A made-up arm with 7 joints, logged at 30 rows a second.
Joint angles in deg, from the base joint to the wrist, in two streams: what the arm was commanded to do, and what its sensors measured. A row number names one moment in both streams.
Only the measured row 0 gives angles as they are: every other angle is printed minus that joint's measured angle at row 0.
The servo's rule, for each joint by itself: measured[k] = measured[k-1] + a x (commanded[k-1-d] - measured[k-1]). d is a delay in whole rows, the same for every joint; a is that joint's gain. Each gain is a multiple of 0.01, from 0.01 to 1. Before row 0 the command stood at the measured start. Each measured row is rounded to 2 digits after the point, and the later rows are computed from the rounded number. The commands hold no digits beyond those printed.
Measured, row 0: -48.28 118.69 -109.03 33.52 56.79 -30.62 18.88
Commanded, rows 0 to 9: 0.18 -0.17 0.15 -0.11 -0.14 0.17 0.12; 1.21 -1.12 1.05 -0.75 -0.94 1.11 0.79; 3.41 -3.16 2.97 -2.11 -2.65 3.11 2.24; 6.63 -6.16 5.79 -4.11 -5.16 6.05 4.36; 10.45 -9.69 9.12 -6.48 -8.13 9.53 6.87; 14.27 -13.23 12.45 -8.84 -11.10 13.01 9.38; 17.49 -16.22 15.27 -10.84 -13.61 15.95 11.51; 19.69 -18.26 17.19 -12.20 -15.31 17.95 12.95; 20.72 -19.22 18.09 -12.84 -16.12 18.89 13.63; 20.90 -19.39 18.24 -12.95 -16.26 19.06 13.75
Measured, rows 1 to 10: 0.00 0.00 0.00 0.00 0.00 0.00 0.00; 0.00 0.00 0.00 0.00 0.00 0.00 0.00; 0.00 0.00 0.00 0.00 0.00 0.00 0.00; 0.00 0.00 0.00 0.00 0.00 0.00 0.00; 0.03 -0.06 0.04 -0.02 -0.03 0.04 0.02; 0.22 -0.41 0.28 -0.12 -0.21 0.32 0.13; 0.73 -1.32 0.93 -0.40 -0.70 1.05 0.43; 1.67 -2.92 2.10 -0.92 -1.59 2.35 0.98; 3.07 -5.15 3.78 -1.70 -2.90 4.22 1.80; 4.86 -7.82 5.86 -2.70 -4.54 6.51 2.86
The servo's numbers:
d 4
a 0.16 0.33 0.24 0.14 0.20 0.26 0.14

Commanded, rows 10 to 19: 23.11 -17.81 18.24 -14.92 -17.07 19.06 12.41; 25.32 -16.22 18.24 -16.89 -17.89 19.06 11.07; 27.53 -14.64 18.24 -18.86 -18.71 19.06 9.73; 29.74 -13.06 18.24 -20.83 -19.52 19.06 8.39; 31.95 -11.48 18.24 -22.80 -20.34 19.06 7.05; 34.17 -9.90 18.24 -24.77 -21.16 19.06 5.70; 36.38 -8.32 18.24 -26.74 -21.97 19.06 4.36; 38.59 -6.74 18.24 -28.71 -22.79 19.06 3.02; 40.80 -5.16 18.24 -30.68 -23.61 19.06 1.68; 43.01 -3.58 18.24 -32.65 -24.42 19.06 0.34
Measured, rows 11 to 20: 6.88 -10.59 8.12 -3.84 -6.35 8.96 4.07; 8.93 -13.12 10.30 -5.01 -8.14 11.30 5.31; 10.82 -15.13 12.17 -6.11 -9.74 13.27 6.47; 12.43 -16.54 13.63 -7.07 -11.04 14.78 7.49; 14.14 -16.96 14.74 -8.17 -12.25 15.89 8.18; 15.93 -16.72 15.58 -9.39 -13.38 16.71 8.58; 17.79 -16.03 16.22 -10.72 -14.45 17.32 8.74; 19.70 -15.05 16.70 -12.14 -15.46 17.77 8.69; 21.66 -13.87 17.07 -13.63 -16.44 18.11 8.46; 23.66 -12.56 17.35 -15.19 -17.38 18.36 8.07
